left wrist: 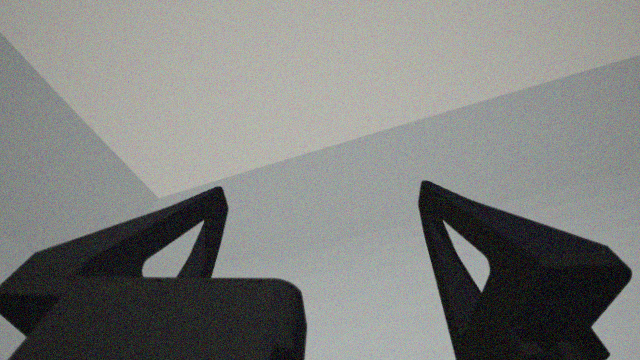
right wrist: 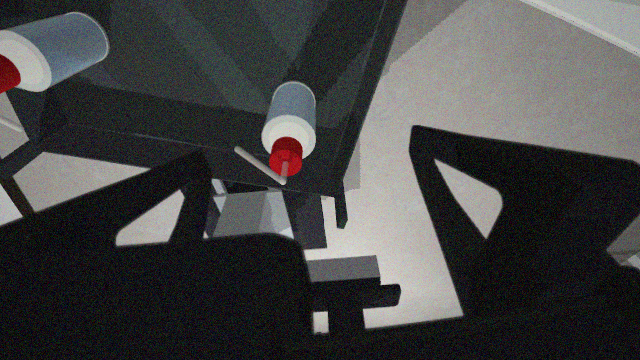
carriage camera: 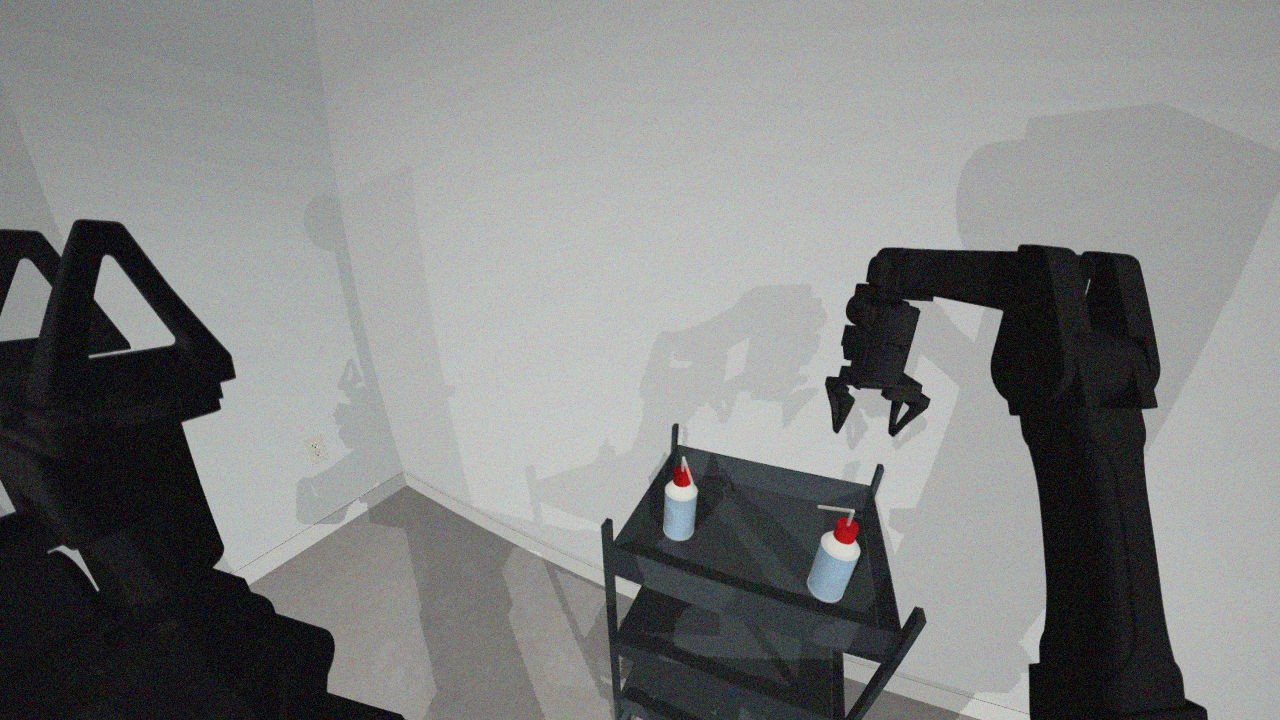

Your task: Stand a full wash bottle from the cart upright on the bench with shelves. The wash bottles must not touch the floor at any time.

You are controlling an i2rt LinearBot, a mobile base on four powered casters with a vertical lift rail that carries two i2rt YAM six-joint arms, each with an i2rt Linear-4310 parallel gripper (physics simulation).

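Places are measured from the left arm's base along level axes (x ahead, y left, z up), in millimetres.
Pixels of known places: left gripper, fingertip midpoint: point(left wrist: 320, 194) point(carriage camera: 55, 225); right gripper, fingertip midpoint: point(right wrist: 307, 149) point(carriage camera: 863, 433); right arm's base at its link origin: point(right wrist: 344, 296).
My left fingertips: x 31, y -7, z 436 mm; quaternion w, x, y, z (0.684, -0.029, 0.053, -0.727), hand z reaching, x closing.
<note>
Behind a point stands the place of what it marks.
Two upright wash bottles, each with a red cap, white shoulder, pale blue body and bent straw, stand on the cart's top tray. In the carriage camera, one bottle point(carriage camera: 679, 513) @(x 418, y -333, z -55 mm) is at the tray's left and the other bottle point(carriage camera: 832, 569) @(x 301, y -566, z -50 mm) at its front right. In the right wrist view, one bottle point(right wrist: 291, 105) @(x 356, y -589, z -50 mm) is near a tray corner and another bottle point(right wrist: 75, 50) @(x 444, y -364, z -67 mm) is cut off at the left. My right gripper point(carriage camera: 865, 432) @(x 412, y -617, z 126 mm) point(right wrist: 307, 149) @(x 412, y -617, z 126 mm) is open and empty, above the tray's back right in the carriage camera. My left gripper point(carriage camera: 60, 229) @(x 31, y -7, z 436 mm) point(left wrist: 320, 194) @(x 31, y -7, z 436 mm) is open and raised, away from the cart. The bench does not show.
The dark cart point(carriage camera: 716, 586) @(x 281, y -388, z -67 mm) point(right wrist: 200, 75) @(x 379, y -465, z -127 mm) has raised corner posts and lower shelves. It stands near a pale wall point(carriage camera: 554, 223) @(x 824, y -9, z 438 mm) and the room corner. A wall outlet point(carriage camera: 314, 447) @(x 882, y 1144, z -377 mm) is at the left. Grey floor point(carriage camera: 474, 617) @(x 587, y 320, z -789 mm) shows left of the cart.
</note>
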